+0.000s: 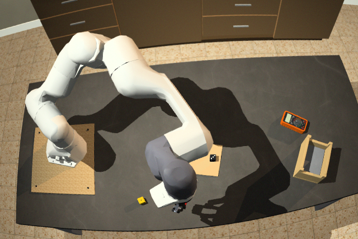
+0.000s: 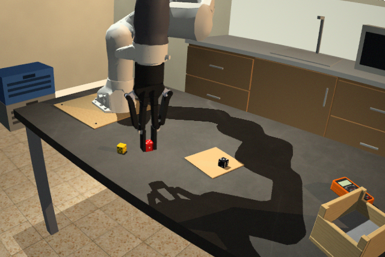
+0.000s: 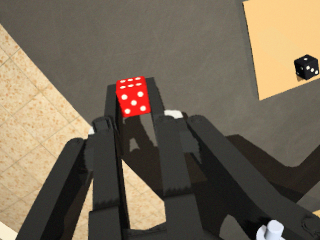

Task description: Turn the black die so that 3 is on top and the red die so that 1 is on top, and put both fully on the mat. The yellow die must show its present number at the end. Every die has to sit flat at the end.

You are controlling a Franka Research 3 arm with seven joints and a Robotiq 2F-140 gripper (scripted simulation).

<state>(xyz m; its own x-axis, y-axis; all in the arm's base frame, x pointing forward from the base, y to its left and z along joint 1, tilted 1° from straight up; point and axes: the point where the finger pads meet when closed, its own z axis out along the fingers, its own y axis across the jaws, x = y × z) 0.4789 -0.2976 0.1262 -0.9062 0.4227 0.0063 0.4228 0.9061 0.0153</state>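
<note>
Right now the yellow die is 17 cm behind my hand, 12 cm below it and 4 cm to the left of it. From my hand the other things lie so: black die: 20 cm to the left, 13 cm ahead, 11 cm below; then tan mat: 21 cm to the left, 13 cm below, 10 cm ahead; then red die: 2 cm below.
</note>
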